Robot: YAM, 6 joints.
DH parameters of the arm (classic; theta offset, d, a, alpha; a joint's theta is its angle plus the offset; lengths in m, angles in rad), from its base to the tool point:
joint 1: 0 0.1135 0.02 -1.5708
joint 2: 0 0 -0.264 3.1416
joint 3: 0.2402 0 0.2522 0
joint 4: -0.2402 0 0.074 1.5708
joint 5: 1.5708 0 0 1.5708
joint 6: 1.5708 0.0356 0 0
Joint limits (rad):
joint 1: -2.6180..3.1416
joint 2: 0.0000..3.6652
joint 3: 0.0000..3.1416
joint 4: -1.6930..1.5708
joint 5: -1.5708..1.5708
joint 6: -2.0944..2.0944
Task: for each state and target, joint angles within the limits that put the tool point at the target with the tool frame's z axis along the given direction. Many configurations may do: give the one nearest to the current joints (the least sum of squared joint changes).
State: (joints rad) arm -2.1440 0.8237 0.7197 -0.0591 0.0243 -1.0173
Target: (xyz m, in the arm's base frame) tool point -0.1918 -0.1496 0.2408 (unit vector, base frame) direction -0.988 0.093 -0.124
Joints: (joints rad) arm -2.3682 1.1528 0.5241 0.4378 0.8582 -1.0173
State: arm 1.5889 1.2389 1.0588 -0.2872 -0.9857 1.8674
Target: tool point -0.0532 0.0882 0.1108 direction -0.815 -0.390 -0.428
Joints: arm 1.8034 1.3185 0.3083 -0.9817 -1.0826 1.8674
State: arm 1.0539 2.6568 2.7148 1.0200 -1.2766 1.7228
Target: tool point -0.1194 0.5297 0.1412 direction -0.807 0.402 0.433
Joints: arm 1.7450 2.7078 1.8541 1.5334 -0.8111 1.7228
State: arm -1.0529 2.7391 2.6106 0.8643 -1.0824 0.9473
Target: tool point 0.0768 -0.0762 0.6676 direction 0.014 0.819 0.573
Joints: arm -0.9441 2.0168 3.1400 1.2997 -0.5142 0.9473
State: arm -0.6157 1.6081 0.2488 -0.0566 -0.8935 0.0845
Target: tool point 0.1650 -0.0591 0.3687 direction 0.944 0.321 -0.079
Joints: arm -0.4926 0.7978 0.8703 -0.1881 -0.8170 0.0845
